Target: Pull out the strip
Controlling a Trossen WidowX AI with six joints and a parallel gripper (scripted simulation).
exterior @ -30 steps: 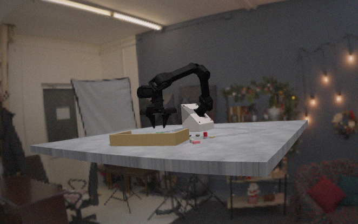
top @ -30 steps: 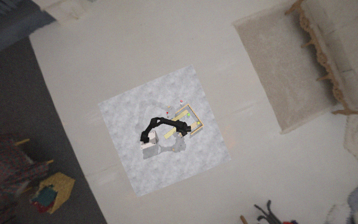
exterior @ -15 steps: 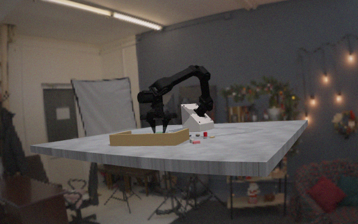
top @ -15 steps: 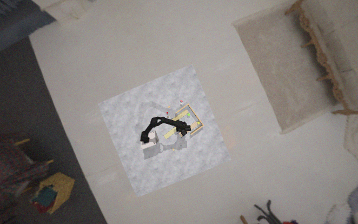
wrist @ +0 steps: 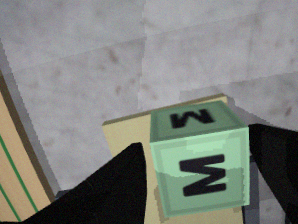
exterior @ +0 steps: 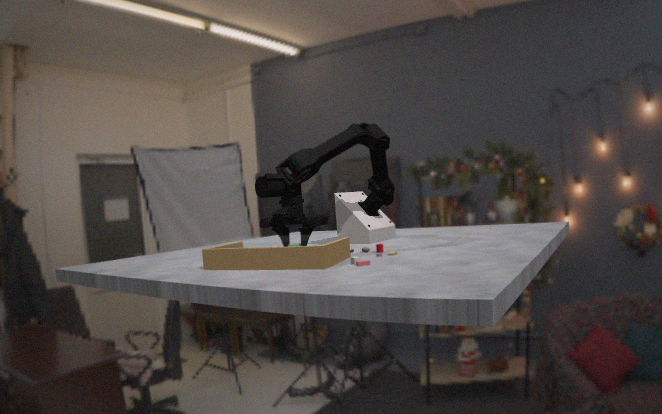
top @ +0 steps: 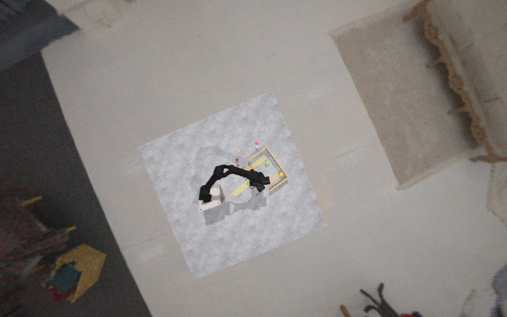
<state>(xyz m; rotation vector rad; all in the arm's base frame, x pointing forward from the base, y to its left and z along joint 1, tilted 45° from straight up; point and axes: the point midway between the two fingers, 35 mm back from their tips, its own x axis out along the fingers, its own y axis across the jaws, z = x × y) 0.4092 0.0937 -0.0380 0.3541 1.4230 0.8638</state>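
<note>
Right now my gripper tip is 1 cm below the labelled cube. Round my gripper tip: pale yellow strip (11 cm behind, 3 cm to the right, 1 cm below).
</note>
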